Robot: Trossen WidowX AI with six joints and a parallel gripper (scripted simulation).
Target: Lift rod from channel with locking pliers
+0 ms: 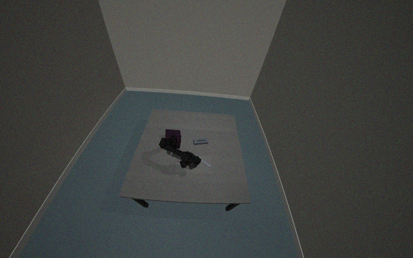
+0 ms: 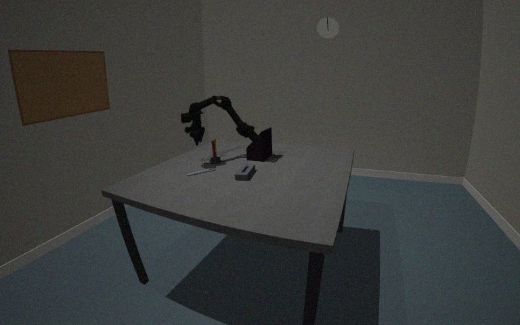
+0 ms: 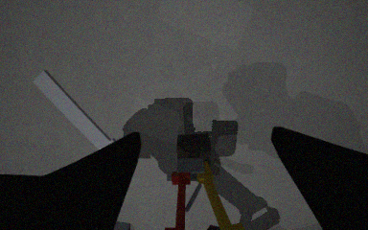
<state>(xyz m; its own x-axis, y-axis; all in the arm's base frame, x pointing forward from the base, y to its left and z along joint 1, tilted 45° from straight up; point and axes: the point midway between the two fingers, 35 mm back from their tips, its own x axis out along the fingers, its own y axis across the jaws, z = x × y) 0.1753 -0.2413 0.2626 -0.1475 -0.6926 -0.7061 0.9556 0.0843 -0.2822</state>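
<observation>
Now: the yellow handle 100 mm to the left of my gripper tip, 40 mm below it and 40 mm behind it. Also, from my gripper tip: holster block: 130 mm below, 100 mm to the left, 20 mm behind; then channel block: 380 mm to the left, 160 mm ahead, 120 mm below.
</observation>
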